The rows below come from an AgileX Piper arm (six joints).
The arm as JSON. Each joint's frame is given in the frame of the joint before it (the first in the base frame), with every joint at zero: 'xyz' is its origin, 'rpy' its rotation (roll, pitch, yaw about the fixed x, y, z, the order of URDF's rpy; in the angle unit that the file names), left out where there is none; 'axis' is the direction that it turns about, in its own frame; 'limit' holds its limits. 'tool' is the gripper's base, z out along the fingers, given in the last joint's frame.
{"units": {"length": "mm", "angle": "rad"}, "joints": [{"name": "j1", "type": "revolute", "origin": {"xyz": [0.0, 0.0, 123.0]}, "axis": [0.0, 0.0, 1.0], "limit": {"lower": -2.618, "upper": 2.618}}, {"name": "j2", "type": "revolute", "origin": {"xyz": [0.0, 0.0, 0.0], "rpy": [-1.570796, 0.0, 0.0]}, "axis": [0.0, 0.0, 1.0], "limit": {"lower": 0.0, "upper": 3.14}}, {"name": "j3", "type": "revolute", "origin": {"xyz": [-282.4, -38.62, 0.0]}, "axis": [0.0, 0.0, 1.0], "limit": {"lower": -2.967, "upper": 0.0}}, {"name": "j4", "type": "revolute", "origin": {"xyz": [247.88, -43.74, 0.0], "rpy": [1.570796, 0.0, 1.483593]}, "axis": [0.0, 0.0, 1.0], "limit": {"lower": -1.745, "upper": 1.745}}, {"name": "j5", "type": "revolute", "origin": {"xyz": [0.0, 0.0, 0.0], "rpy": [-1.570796, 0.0, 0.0]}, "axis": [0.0, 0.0, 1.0], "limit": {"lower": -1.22, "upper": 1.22}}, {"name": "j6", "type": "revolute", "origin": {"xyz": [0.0, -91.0, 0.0], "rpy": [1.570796, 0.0, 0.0]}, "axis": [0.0, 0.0, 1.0], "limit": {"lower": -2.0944, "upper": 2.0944}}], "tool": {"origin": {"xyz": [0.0, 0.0, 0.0]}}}
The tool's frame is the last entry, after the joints.
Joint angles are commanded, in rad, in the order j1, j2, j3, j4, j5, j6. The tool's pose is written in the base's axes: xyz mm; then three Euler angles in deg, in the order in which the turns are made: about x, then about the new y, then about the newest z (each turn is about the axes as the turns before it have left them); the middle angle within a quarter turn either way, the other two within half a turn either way. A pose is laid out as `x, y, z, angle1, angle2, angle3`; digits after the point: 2 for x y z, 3 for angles.
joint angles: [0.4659 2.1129 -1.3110 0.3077 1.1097 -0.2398]
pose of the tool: 312.56, 184.79, 112.06, -171.375, -18.746, 150.903
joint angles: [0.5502 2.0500 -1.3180 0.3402 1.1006 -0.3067]
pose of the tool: 297.05, 213.96, 136.75, -169.275, -16.107, 142.849
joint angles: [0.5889 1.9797 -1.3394 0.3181 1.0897 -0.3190]
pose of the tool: 292.17, 225.50, 166.43, -168.022, -11.209, 138.235
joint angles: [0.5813 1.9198 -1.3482 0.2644 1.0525 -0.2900]
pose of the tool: 297.35, 220.09, 189.34, -167.477, -4.852, 137.925
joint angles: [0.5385 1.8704 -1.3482 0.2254 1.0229 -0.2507]
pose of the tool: 307.01, 203.63, 207.05, -166.925, 0.383, 140.862
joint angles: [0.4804 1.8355 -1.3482 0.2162 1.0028 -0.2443]
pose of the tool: 317.47, 184.00, 219.97, -166.010, 4.095, 143.778
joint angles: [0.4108 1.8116 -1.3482 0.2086 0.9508 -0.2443]
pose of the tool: 331.90, 161.30, 229.55, -165.119, 9.204, 147.030
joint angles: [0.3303 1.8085 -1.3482 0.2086 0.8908 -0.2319]
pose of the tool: 348.65, 135.03, 232.12, -164.939, 13.849, 152.043
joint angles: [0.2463 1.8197 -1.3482 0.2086 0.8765 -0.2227]
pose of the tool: 361.15, 105.73, 228.30, -166.193, 15.254, 157.499
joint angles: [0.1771 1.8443 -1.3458 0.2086 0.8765 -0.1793]
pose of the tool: 369.64, 80.87, 218.38, -167.642, 14.678, 164.338
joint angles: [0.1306 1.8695 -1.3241 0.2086 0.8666 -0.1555]
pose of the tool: 372.36, 63.40, 203.42, -168.798, 13.188, 168.937
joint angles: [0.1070 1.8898 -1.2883 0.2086 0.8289 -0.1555]
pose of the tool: 371.98, 53.93, 187.45, -169.572, 12.466, 170.903
